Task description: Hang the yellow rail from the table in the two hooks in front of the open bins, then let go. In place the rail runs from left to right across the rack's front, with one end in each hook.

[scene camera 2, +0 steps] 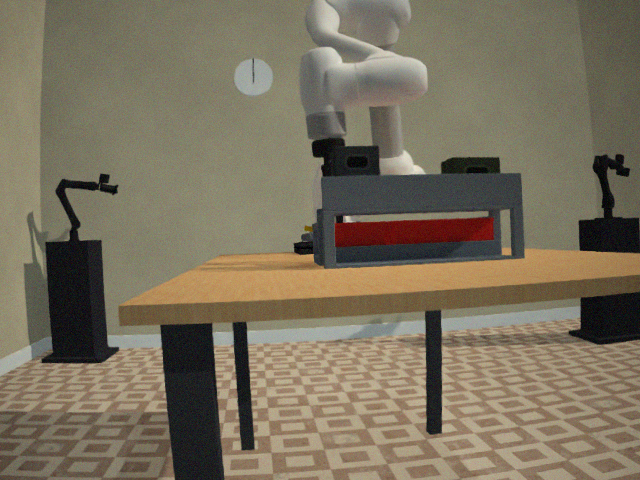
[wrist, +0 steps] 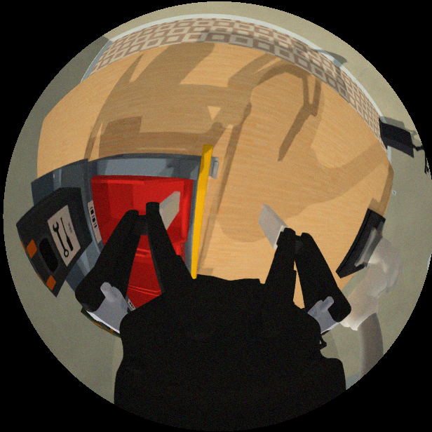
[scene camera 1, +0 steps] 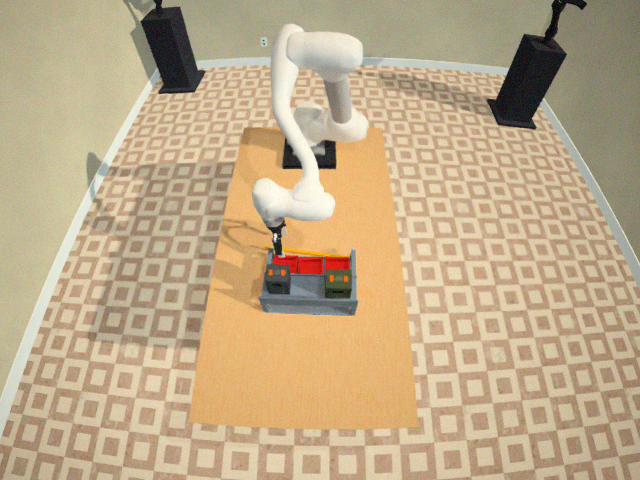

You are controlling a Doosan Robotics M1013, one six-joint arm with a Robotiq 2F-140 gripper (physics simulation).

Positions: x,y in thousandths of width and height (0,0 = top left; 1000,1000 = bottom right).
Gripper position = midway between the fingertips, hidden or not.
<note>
In view: the gripper (wrist: 510,478) and a yellow rail (wrist: 478,353).
</note>
